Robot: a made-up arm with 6 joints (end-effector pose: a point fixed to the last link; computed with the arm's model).
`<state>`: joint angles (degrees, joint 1 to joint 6).
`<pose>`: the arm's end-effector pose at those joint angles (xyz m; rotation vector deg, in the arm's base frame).
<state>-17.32 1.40 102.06 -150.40 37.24 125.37</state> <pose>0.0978 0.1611 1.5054 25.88 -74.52 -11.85</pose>
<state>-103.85 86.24 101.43 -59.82 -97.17 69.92</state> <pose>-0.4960 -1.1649 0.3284 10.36 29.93 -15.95</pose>
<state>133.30 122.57 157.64 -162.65 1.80 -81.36</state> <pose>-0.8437 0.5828 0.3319 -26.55 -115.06 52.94</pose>
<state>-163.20 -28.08 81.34 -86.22 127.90 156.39</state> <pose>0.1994 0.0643 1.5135 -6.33 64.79 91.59</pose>
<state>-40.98 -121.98 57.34 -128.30 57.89 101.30</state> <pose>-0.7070 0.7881 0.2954 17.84 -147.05 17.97</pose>
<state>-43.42 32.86 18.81 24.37 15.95 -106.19</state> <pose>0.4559 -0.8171 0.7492 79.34 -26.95 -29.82</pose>
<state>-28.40 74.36 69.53 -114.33 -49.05 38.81</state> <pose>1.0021 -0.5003 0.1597 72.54 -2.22 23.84</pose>
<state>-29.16 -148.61 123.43 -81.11 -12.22 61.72</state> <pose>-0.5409 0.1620 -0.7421 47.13 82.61 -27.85</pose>
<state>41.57 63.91 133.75 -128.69 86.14 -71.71</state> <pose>0.5623 0.6862 1.1170 -122.60 16.20 3.44</pose>
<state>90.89 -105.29 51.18 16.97 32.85 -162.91</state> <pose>0.3016 -1.1085 0.3817 -17.37 33.57 -92.88</pose>
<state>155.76 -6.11 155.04 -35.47 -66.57 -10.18</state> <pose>0.6899 -0.0088 1.2391 -103.39 32.95 -114.23</pose>
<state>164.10 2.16 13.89 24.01 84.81 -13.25</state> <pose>-0.4964 0.4488 1.0828 -116.22 31.65 -115.69</pose>
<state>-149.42 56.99 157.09 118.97 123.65 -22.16</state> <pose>-0.0444 -0.1155 1.2521 -100.17 112.52 14.39</pose>
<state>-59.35 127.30 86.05 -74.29 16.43 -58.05</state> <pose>0.2628 -0.6689 -0.5798 117.52 -65.40 -80.58</pose>
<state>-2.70 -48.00 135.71 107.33 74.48 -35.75</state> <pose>-1.0249 0.0534 0.4159 90.71 98.99 75.72</pose>
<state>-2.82 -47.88 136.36 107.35 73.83 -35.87</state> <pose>-1.0211 0.0556 0.4112 89.74 99.19 76.23</pose>
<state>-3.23 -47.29 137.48 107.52 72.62 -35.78</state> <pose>-1.0135 0.0636 0.4101 88.38 99.31 77.18</pose>
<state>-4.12 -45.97 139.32 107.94 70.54 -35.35</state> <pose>-1.0001 0.0810 0.4144 86.40 99.25 78.83</pose>
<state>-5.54 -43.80 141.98 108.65 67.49 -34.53</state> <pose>-0.9790 0.1082 0.4250 83.71 98.93 81.23</pose>
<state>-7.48 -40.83 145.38 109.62 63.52 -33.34</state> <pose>-0.9496 0.1438 0.4412 80.32 98.33 84.26</pose>
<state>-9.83 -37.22 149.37 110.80 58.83 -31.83</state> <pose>-0.9119 0.1846 0.4611 76.30 97.40 87.73</pose>
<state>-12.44 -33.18 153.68 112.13 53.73 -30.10</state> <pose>-0.8672 0.2265 0.4833 71.92 96.16 91.38</pose>
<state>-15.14 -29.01 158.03 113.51 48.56 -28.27</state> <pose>-0.8184 0.2659 0.5052 67.41 94.66 94.94</pose>
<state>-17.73 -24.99 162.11 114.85 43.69 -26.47</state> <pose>-0.7693 0.2999 0.5254 63.13 93.02 98.17</pose>
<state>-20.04 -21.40 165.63 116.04 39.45 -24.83</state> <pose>-0.7242 0.3268 0.5428 59.43 91.42 100.87</pose>
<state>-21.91 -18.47 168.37 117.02 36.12 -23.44</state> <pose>-0.6871 0.3463 0.5571 56.60 89.96 102.99</pose>
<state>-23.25 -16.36 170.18 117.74 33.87 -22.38</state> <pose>-0.6607 0.3593 0.5683 54.83 88.76 104.48</pose>
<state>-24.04 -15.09 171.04 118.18 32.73 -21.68</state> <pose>-0.6459 0.3669 0.5770 54.21 87.87 105.37</pose>
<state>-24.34 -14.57 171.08 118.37 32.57 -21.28</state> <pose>-0.6414 0.3702 0.5836 54.58 87.27 105.75</pose>
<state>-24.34 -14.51 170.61 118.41 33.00 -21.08</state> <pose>-0.6434 0.3711 0.5892 55.55 86.86 105.81</pose>
